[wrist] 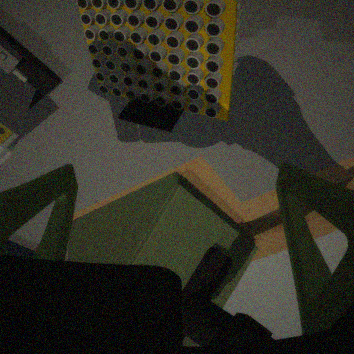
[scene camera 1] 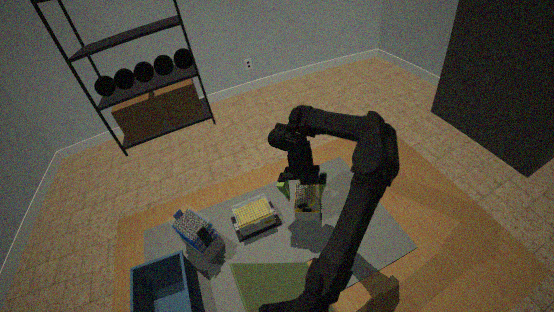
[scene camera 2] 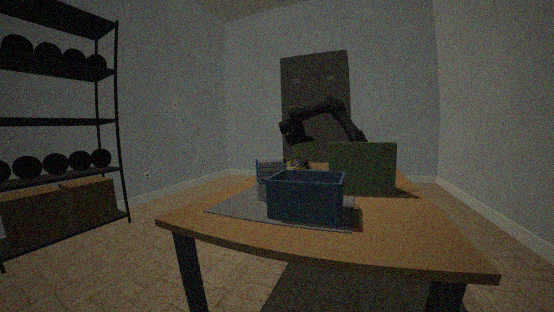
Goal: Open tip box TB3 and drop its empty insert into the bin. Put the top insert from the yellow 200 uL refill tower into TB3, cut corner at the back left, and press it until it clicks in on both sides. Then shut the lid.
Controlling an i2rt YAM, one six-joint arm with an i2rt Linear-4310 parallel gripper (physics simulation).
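Observation:
The yellow refill tower (scene camera 1: 307,196) (wrist: 160,35) stands at the back right of the mat, rows of tips upright in its top insert. A tip box (scene camera 1: 255,214) with a yellow top sits in a dark holder left of it; I take it for TB3, but its label is unreadable and the lid's state is unclear. Part of it shows at the left of the wrist view. My gripper (scene camera 1: 303,188) (wrist: 176,174) is open and empty, fingers pointing down close at the yellow tower. The blue bin (scene camera 1: 186,272) (scene camera 2: 305,200) stands at the mat's left front.
A blue tip tower (scene camera 1: 192,230) (scene camera 2: 270,170) stands between the bin and the tip box. A green block (scene camera 1: 270,282) (scene camera 2: 362,167) (wrist: 187,230) stands beside the arm's base. The grey mat (scene camera 1: 385,240) lies on the wooden table (scene camera 2: 400,235).

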